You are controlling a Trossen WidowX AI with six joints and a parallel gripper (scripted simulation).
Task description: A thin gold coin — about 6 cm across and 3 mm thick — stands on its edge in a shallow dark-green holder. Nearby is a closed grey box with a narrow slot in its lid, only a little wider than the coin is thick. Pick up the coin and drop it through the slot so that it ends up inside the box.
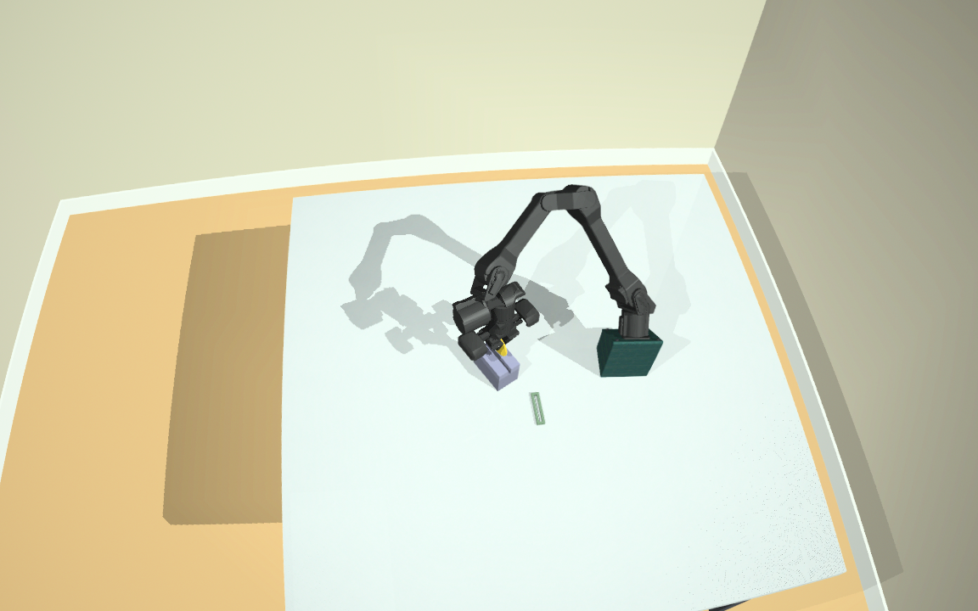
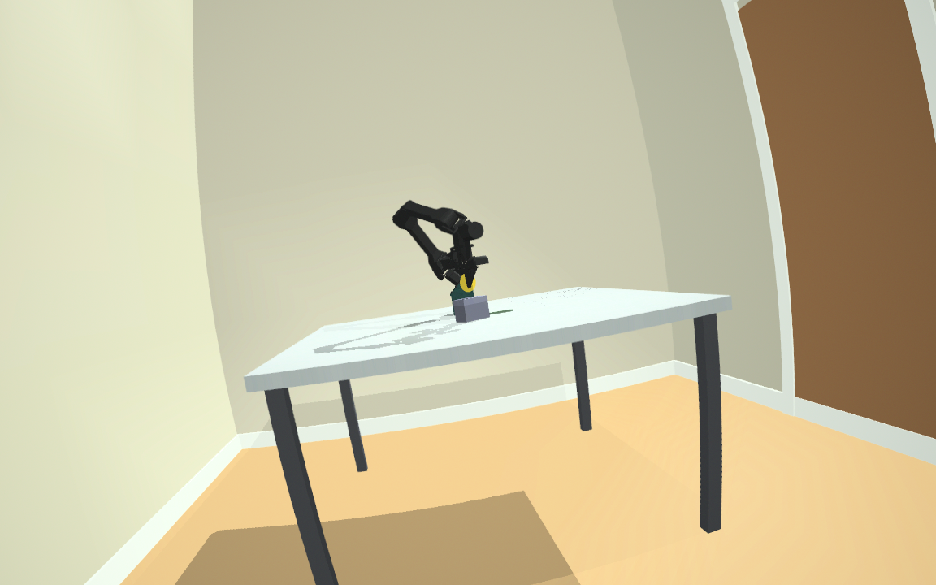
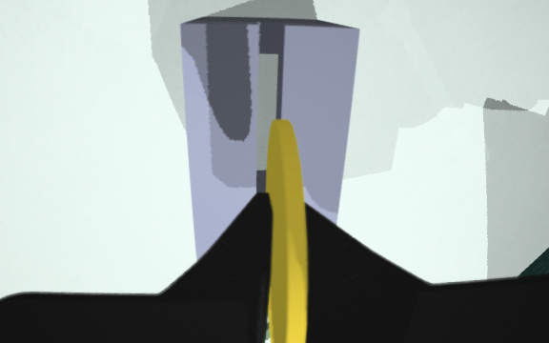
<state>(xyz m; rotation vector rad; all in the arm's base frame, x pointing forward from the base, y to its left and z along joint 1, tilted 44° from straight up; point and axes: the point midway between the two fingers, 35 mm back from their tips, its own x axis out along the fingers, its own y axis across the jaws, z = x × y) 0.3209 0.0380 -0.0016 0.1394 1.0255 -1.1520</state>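
Right now my gripper tip is 20 mm below the gold coin.
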